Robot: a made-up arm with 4 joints. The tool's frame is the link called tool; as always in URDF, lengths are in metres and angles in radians. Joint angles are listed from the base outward. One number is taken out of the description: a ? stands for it. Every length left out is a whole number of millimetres.
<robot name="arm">
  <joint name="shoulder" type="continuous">
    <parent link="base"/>
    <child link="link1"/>
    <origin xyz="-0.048 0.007 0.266" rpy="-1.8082 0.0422 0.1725"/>
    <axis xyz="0 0 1"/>
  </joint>
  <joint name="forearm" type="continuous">
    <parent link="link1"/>
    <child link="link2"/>
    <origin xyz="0.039 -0.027 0" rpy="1.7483 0 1.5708"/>
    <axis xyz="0 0 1"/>
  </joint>
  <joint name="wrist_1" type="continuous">
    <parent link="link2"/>
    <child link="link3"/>
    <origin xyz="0.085 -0.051 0" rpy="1.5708 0 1.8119"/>
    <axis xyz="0 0 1"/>
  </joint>
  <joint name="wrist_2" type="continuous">
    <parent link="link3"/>
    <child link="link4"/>
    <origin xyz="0.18 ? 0" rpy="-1.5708 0 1.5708"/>
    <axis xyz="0 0 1"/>
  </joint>
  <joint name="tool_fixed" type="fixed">
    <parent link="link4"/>
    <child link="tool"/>
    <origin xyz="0.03 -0.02 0" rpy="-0.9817 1.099 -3.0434"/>
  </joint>
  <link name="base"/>
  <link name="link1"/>
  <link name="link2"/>
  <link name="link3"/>
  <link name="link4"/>
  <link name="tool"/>
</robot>
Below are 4 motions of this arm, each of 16 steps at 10 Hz.
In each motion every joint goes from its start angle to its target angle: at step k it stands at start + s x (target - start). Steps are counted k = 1, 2, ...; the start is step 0. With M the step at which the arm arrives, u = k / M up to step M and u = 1 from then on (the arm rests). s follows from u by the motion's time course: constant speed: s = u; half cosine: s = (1 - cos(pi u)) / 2; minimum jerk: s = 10 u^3 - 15 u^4 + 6 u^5.
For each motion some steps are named. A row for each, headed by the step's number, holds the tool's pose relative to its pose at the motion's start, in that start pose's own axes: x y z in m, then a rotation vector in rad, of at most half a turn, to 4 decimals.
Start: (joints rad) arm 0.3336 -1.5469 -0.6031 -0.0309
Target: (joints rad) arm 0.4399 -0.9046 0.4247 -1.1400
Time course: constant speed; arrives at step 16
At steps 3, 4, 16:
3: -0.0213 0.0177 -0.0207 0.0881 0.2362 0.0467
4: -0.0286 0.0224 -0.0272 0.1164 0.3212 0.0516
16: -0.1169 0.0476 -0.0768 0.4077 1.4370 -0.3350

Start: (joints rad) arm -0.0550 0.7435 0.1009 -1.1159
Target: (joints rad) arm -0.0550 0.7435 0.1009 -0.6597
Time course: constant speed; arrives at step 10
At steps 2, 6, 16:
2: -0.0009 0.0000 -0.0032 -0.0813 -0.0345 0.0230
6: -0.0023 -0.0009 -0.0095 -0.2438 -0.1034 0.0691
16: -0.0033 -0.0028 -0.0157 -0.4064 -0.1724 0.1152

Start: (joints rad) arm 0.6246 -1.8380 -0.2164 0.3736
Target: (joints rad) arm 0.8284 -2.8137 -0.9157 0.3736
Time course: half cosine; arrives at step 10
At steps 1, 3, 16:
1: 0.0022 -0.0031 0.0032 0.0100 -0.0235 -0.0211
3: 0.0141 -0.0287 0.0273 0.0919 -0.1926 -0.1794
16: -0.0264 -0.1751 0.0898 0.6254 -0.8047 -0.8500

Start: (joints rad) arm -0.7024 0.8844 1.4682 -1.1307
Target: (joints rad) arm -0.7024 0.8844 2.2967 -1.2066
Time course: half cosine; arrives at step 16
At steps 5, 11, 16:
5: -0.0172 -0.0074 -0.0278 -0.0572 0.1757 -0.0055
11: -0.0775 -0.0331 -0.0788 -0.2051 0.6128 -0.0319
16: -0.1064 -0.0455 -0.0900 -0.2668 0.7864 -0.0474

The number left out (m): 0.05
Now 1 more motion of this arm.
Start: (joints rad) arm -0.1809 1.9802 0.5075 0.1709
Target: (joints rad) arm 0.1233 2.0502 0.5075 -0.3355
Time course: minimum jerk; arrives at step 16
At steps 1, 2, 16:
1: -0.0001 0.0001 -0.0001 0.0007 0.0007 0.0002
2: -0.0007 0.0004 -0.0004 0.0048 0.0049 0.0017
16: -0.0436 0.0145 -0.0257 0.2613 0.3368 0.0568

